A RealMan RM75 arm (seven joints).
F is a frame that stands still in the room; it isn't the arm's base.
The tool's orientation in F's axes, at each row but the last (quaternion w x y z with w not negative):
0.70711, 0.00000, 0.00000, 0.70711
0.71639, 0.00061, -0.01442, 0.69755
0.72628, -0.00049, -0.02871, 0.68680
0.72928, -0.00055, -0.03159, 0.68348
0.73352, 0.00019, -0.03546, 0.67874
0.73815, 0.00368, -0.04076, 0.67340
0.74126, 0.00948, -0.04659, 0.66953
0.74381, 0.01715, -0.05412, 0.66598
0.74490, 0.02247, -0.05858, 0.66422
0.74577, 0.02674, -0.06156, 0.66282
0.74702, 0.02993, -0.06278, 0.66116
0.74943, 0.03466, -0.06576, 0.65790
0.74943, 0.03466, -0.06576, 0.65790
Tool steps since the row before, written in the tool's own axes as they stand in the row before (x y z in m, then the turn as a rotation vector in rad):
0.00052, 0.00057, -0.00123, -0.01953, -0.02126, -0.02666
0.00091, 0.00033, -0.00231, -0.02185, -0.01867, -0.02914
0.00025, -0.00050, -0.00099, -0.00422, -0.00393, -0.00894
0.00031, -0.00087, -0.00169, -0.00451, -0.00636, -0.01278
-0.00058, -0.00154, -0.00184, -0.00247, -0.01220, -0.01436
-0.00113, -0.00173, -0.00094, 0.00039, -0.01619, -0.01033
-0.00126, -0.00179, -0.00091, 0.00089, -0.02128, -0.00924
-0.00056, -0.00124, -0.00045, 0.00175, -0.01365, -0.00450
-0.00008, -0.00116, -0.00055, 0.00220, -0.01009, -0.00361
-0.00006, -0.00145, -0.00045, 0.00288, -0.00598, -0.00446
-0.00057, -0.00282, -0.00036, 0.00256, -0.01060, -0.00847
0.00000, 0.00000, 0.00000, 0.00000, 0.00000, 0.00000
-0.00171, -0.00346, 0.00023, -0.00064, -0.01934, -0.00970
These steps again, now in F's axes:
-0.00057, 0.00052, -0.00123, 0.02126, -0.01953, -0.02666
-0.00026, 0.00097, -0.00230, 0.01866, -0.02173, -0.02924
0.00055, 0.00026, -0.00096, 0.00407, -0.00409, -0.00894
0.00097, 0.00032, -0.00163, 0.00665, -0.00437, -0.01268
0.00158, -0.00061, -0.00179, 0.01270, -0.00272, -0.01387
0.00167, -0.00123, -0.00092, 0.01671, -0.00050, -0.00947
0.00170, -0.00136, -0.00092, 0.02175, -0.00061, -0.00810
0.00120, -0.00065, -0.00045, 0.01400, 0.00064, -0.00365
0.00117, -0.00015, -0.00050, 0.01046, 0.00140, -0.00288
0.00146, -0.00018, -0.00039, 0.00651, 0.00266, -0.00380
0.00275, -0.00086, -0.00032, 0.01127, 0.00229, -0.00764
0.00000, 0.00000, 0.00000, 0.00000, 0.00000, 0.00000
0.00320, -0.00217, 0.00010, 0.01959, -0.00184, -0.00902

